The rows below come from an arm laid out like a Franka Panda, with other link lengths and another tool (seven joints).
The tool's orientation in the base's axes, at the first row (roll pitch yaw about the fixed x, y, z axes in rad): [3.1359, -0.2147, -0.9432]
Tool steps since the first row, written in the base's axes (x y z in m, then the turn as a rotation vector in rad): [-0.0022, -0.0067, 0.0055, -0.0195, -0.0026, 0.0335]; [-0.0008, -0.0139, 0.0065, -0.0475, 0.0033, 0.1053]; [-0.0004, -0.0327, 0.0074, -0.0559, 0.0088, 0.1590]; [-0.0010, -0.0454, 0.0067, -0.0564, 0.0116, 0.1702]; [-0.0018, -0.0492, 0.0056, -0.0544, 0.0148, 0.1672]
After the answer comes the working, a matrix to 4 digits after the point.
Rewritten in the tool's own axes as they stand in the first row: [0.0052, 0.0057, -0.0045, -0.0020, 0.0175, -0.0346]; [0.0119, 0.0088, -0.0040, -0.0074, 0.0371, -0.1092]; [0.0272, 0.0195, -0.0015, -0.0052, 0.0410, -0.1636]; [0.0368, 0.0275, 0.0013, -0.0053, 0.0398, -0.1751]; [0.0391, 0.0303, 0.0030, -0.0073, 0.0363, -0.1725]
The tool's axes in the first row as the columns of a matrix, in the base's axes (rounded; the answer above uses it unrounded):
[0.5737, -0.8101, 0.1205]
[-0.7909, -0.5862, -0.1758]
[0.2131, 0.0056, -0.9770]

